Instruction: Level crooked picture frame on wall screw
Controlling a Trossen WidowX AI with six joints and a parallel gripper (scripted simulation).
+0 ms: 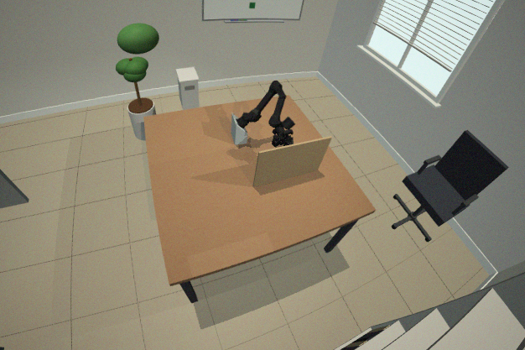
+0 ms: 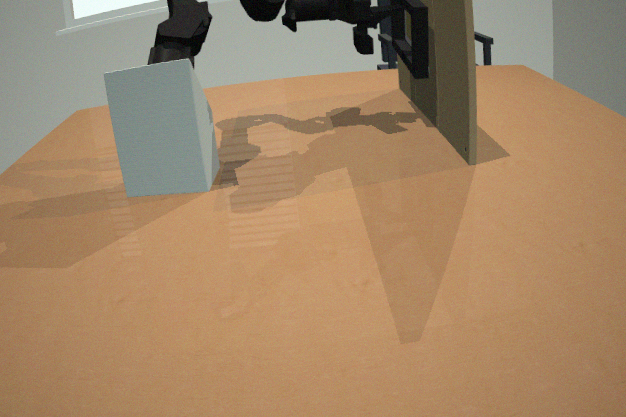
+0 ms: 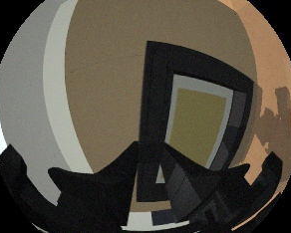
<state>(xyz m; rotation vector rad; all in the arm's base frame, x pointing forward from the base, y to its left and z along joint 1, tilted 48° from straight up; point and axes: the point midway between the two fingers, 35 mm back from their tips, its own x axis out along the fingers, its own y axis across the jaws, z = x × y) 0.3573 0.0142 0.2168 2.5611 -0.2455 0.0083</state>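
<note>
My gripper tip is now 10 mm short of the black picture frame, 10 mm to the right of it and 50 mm above it. Also, from my gripper tip: tan wall board: 20 mm ahead, 10 mm to the right, 70 mm below.
</note>
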